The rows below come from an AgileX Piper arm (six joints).
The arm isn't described. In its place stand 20 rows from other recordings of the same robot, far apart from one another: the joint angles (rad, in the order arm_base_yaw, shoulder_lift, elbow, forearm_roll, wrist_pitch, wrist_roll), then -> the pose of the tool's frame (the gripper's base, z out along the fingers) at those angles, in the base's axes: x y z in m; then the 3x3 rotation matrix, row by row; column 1 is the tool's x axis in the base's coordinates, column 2 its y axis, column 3 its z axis.
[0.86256, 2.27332, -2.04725, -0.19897, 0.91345, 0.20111] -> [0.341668, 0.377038, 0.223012], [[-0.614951, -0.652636, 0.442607], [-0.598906, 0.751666, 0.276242], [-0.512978, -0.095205, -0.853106]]
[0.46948, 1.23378, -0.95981, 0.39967, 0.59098, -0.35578] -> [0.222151, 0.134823, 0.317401], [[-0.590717, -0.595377, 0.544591], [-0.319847, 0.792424, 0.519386], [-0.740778, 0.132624, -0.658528]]
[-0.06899, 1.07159, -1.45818, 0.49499, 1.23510, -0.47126] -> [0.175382, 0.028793, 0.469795], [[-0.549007, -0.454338, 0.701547], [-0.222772, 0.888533, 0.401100], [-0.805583, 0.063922, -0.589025]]
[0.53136, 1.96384, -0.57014, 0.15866, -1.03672, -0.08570] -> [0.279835, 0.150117, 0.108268], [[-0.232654, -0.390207, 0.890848], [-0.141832, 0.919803, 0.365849], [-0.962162, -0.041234, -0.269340]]
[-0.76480, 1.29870, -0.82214, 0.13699, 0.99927, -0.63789] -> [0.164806, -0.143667, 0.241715], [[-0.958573, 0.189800, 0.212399], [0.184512, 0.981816, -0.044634], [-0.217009, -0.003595, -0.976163]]
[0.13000, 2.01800, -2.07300, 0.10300, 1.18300, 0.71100] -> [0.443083, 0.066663, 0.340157], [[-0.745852, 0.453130, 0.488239], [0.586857, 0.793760, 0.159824], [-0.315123, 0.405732, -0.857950]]
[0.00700, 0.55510, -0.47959, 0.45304, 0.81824, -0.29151] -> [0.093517, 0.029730, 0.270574], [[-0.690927, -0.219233, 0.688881], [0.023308, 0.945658, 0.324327], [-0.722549, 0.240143, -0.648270]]
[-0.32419, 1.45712, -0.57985, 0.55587, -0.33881, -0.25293] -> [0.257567, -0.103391, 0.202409], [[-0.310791, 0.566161, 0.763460], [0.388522, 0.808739, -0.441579], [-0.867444, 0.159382, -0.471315]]
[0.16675, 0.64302, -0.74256, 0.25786, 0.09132, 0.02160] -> [0.127842, 0.023663, 0.400333], [[0.041294, -0.208120, 0.977231], [0.285589, 0.939719, 0.188063], [-0.957462, 0.271321, 0.098242]]
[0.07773, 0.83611, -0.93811, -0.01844, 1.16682, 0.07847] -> [0.132073, 0.008739, 0.351752], [[-0.829386, -0.009194, 0.558600], [0.006768, 0.999626, 0.026502], [-0.558635, 0.025760, -0.829014]]
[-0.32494, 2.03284, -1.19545, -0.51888, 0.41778, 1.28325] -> [0.371205, -0.144373, 0.123543], [[-0.307642, 0.888000, 0.341778], [0.846702, 0.419367, -0.327455], [-0.434110, 0.188645, -0.880887]]
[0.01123, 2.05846, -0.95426, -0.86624, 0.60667, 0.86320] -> [0.328172, -0.035846, 0.071419], [[-0.982429, 0.140493, 0.122864], [0.074307, 0.898310, -0.433033], [-0.171208, -0.416294, -0.892965]]
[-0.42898, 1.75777, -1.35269, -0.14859, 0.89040, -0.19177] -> [0.330311, -0.162595, 0.251467], [[-0.941177, 0.193442, 0.277067], [0.122667, 0.959587, -0.253271], [-0.314863, -0.204386, -0.926870]]
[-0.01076, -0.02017, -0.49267, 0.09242, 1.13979, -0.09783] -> [-0.010644, 0.007745, 0.269174], [[-0.507977, -0.091450, 0.856502], [-0.053422, 0.995779, 0.074637], [-0.859712, -0.007842, -0.510718]]
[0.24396, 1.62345, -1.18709, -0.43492, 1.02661, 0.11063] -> [0.315228, 0.044662, 0.255389], [[-0.917530, -0.259219, 0.301571], [-0.348626, 0.889158, -0.296409], [-0.191309, -0.377099, -0.906199]]
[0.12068, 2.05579, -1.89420, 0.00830, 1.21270, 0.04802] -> [0.439676, 0.054032, 0.270760], [[-0.958041, -0.073869, 0.276950], [-0.064902, 0.997032, 0.041416], [-0.279187, 0.021703, -0.959991]]
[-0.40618, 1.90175, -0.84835, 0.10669, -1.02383, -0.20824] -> [0.345254, -0.157502, 0.188716], [[-0.022489, 0.479038, 0.877506], [-0.155110, 0.865428, -0.476420], [-0.987641, -0.146824, 0.054841]]
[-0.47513, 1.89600, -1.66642, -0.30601, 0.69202, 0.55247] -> [0.382952, -0.216676, 0.299692], [[-0.438327, 0.738014, 0.513035], [0.566194, 0.670022, -0.480099], [-0.698065, 0.080037, -0.711547]]
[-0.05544, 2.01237, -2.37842, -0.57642, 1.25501, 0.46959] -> [0.425299, -0.070820, 0.438552], [[-0.538883, 0.592776, 0.598517], [0.258717, 0.792631, -0.552089], [-0.801668, -0.142665, -0.580496]]
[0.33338, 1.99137, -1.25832, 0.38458, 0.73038, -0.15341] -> [0.355681, 0.147278, 0.145920], [[-0.962273, -0.239824, 0.128508], [-0.190859, 0.931587, 0.309383], [-0.193914, 0.273184, -0.942214]]
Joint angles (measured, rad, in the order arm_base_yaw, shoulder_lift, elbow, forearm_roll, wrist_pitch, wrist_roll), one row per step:
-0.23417, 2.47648, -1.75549, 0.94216, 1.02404, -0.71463
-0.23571, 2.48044, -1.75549, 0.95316, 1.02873, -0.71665
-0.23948, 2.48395, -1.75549, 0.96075, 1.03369, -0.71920
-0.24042, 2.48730, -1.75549, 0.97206, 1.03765, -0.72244
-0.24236, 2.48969, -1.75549, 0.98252, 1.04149, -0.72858
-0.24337, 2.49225, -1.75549, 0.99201, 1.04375, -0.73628
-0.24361, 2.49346, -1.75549, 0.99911, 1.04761, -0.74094
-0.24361, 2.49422, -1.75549, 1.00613, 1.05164, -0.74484
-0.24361, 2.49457, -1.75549, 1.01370, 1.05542, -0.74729
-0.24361, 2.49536, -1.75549, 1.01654, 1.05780, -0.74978
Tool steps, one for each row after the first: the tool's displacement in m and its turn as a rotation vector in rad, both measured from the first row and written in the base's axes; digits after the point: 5 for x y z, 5 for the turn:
-0.00008, -0.00003, -0.00120, 0.01180, 0.00262, -0.00357
-0.00042, -0.00123, -0.00234, 0.02086, 0.00513, -0.00683
-0.00036, -0.00103, -0.00324, 0.03198, 0.00583, -0.00966
-0.00034, -0.00135, -0.00372, 0.04132, 0.00371, -0.01106
-0.00021, -0.00136, -0.00437, 0.04851, 0.00017, -0.01095
-0.00020, -0.00102, -0.00446, 0.05538, -0.00154, -0.00970
-0.00016, -0.00056, -0.00433, 0.06239, -0.00314, -0.00859
-0.00005, -0.00011, -0.00398, 0.06999, -0.00443, -0.00897
-0.00011, 0.00012, -0.00413, 0.07315, -0.00494, -0.00742

